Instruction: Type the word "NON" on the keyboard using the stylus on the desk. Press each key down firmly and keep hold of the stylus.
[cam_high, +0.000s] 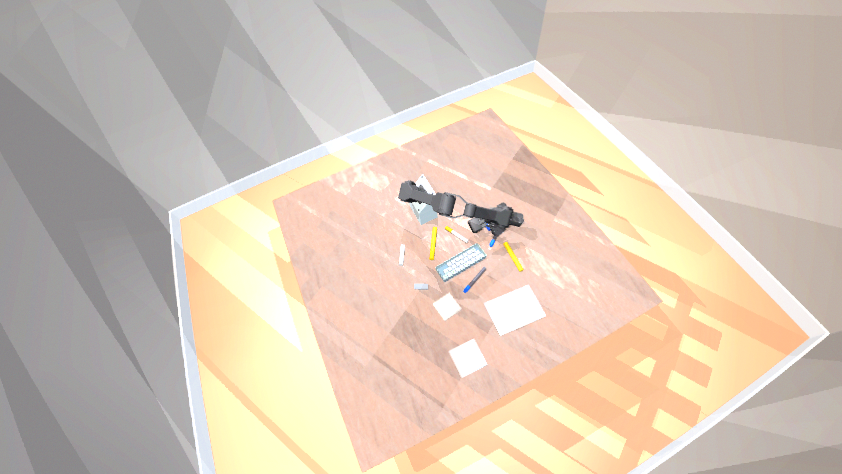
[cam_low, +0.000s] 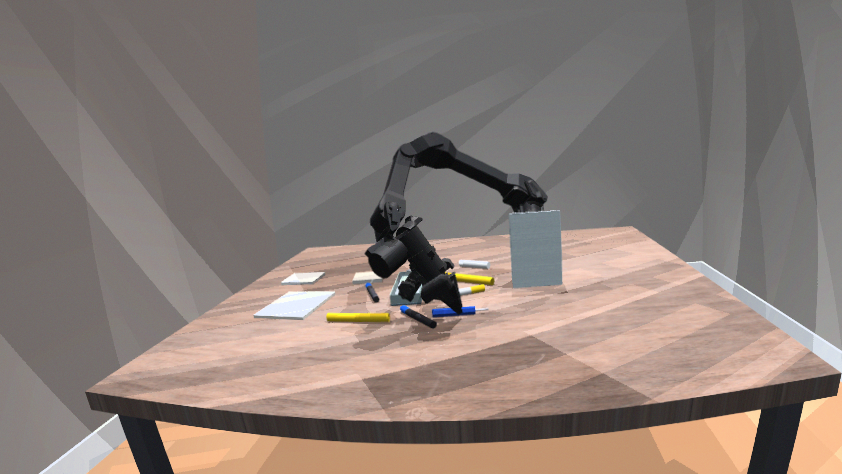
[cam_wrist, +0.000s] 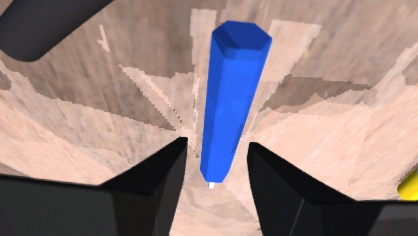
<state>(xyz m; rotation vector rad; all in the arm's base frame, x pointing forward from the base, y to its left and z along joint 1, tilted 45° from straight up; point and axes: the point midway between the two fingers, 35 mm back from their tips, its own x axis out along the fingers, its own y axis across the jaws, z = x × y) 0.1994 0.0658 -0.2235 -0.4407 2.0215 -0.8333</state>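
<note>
Now: the blue stylus 20 mm behind my gripper tip. The rest, counted from my gripper tip: white stick: 400 mm to the right, 40 mm behind.
</note>
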